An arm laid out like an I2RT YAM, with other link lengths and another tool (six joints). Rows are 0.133 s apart.
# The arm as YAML. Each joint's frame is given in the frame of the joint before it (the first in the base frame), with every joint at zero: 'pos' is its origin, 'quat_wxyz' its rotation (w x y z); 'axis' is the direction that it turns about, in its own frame. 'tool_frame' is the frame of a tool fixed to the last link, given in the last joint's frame.
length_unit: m
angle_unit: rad
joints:
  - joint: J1
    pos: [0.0, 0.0, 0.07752]
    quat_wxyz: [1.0, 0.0, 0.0, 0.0]
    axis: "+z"
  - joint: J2
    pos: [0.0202, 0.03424, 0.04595]
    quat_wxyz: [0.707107, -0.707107, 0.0, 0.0]
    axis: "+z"
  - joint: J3
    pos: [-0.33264, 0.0, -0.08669]
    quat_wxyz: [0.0, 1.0, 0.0, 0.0]
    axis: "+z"
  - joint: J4
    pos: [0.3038, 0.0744, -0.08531]
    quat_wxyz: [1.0, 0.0, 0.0, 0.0]
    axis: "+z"
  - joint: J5
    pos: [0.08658, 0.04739, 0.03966]
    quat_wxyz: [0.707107, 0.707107, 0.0, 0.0]
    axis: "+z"
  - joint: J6
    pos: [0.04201, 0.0, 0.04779]
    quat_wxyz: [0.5, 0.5, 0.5, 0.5]
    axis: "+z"
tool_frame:
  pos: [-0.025, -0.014, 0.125]
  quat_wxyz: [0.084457, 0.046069, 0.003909, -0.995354]
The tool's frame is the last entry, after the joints.
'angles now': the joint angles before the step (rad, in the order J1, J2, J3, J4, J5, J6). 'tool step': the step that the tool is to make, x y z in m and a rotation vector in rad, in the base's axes. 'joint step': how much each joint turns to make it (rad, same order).
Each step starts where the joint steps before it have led.
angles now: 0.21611, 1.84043, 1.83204, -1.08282, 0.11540, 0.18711
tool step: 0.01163, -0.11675, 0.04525, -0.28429, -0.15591, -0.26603
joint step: -0.11217, -0.05608, -0.00001, 0.06028, 0.34103, -0.02404
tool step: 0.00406, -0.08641, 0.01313, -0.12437, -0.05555, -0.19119
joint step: -0.11709, 0.00840, -0.00036, 0.06674, 0.14612, -0.01600
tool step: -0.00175, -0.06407, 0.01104, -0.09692, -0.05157, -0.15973
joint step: -0.08355, 0.01524, -0.00080, 0.07288, 0.12092, -0.00001
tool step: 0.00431, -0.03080, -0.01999, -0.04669, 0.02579, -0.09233
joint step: -0.03472, 0.05381, 0.00002, 0.02136, 0.07477, 0.01755
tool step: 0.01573, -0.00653, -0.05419, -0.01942, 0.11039, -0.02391
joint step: 0.00192, 0.10147, 0.00001, -0.00688, 0.04235, 0.00192
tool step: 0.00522, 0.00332, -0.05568, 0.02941, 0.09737, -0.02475
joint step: 0.00800, 0.08888, -0.00001, -0.05262, 0.00076, 0.05530
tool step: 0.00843, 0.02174, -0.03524, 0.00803, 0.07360, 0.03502
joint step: 0.03814, 0.05721, -0.00192, -0.01831, 0.00075, 0.00457
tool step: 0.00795, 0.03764, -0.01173, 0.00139, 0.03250, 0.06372
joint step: 0.06410, 0.01831, -0.00001, -0.01450, 0.00039, 0.00039
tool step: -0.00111, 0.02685, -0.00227, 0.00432, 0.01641, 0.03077
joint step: 0.04615, 0.00001, 0.00003, -0.03434, 0.00037, 0.02402
